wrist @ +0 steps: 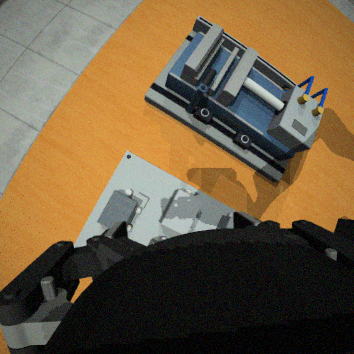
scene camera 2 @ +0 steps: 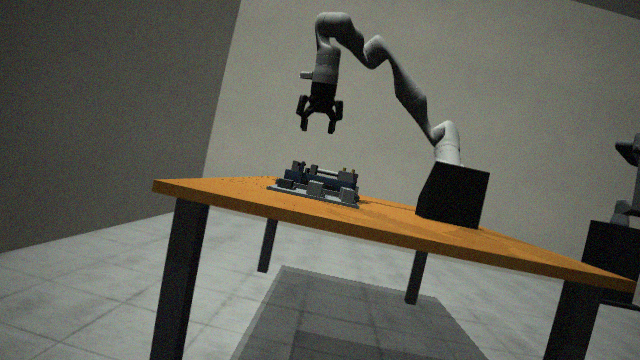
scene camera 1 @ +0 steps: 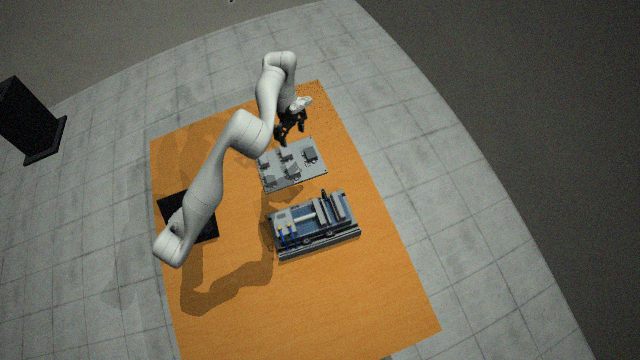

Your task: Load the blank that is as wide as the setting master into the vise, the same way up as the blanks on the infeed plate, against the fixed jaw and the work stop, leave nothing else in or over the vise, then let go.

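Seen in the pictures: gripper, between the fingertips: (wrist: 180,228) (scene camera 2: 317,132) (scene camera 1: 293,138); arm's base, origin of its link: (scene camera 2: 450,187).
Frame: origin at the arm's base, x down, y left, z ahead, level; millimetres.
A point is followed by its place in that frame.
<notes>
My gripper (scene camera 1: 292,136) {x -75, y 149, z 460 mm} (scene camera 2: 317,131) {x -75, y 149, z 460 mm} (wrist: 180,228) {x -75, y 149, z 460 mm} is open and empty, high above the infeed plate (scene camera 1: 316,171) {x 108, y 106, z 518 mm} (scene camera 2: 331,199) {x 108, y 247, z 369 mm} (wrist: 112,187) {x 108, y 157, z 544 mm}. Several grey blocks stand on the plate: a darker block (scene camera 1: 310,153) {x 84, y 178, z 515 mm} (scene camera 2: 286,183) {x 94, y 210, z 508 mm} (wrist: 117,209) {x 83, y 180, z 517 mm} at one end, a lighter block (scene camera 1: 292,171) {x 72, y 112, z 428 mm} (wrist: 180,210) {x 72, y 130, z 435 mm} beside it and others partly hidden by the gripper in the wrist view. I cannot tell which is the setting master. The vise (scene camera 1: 310,227) {x 56, y -135, z 434 mm} (scene camera 2: 295,175) {x 72, y -42, z 532 mm} (wrist: 255,107) {x 56, y -86, z 419 mm} has an outer jaw (scene camera 1: 338,206) {x 20, y -105, z 544 mm} (wrist: 204,53) {x 21, y -82, z 538 mm} and an inner jaw (scene camera 1: 320,212) {x 20, y -108, z 480 mm} (wrist: 239,75) {x 20, y -87, z 476 mm}. No blank shows between them.
A black post (scene camera 1: 324,194) {x 20, y -46, z 512 mm} (wrist: 207,79) {x 20, y -46, z 512 mm} stands by the jaw gap. Gold fittings (scene camera 1: 289,226) {x 6, y -133, z 368 mm} (wrist: 303,99) {x 8, y -120, z 369 mm} with blue tubes rise at the vise's other end. The black arm base (scene camera 1: 212,227) {x 46, y -41, z 85 mm} (scene camera 2: 452,195) {x 26, y 74, z 6 mm} stands on the orange table (scene camera 1: 350,300) {x 116, y -417, z 492 mm} (scene camera 2: 240,192) {x 116, y 507, z 541 mm} (wrist: 160,130) {x 116, y 26, z 533 mm}.
</notes>
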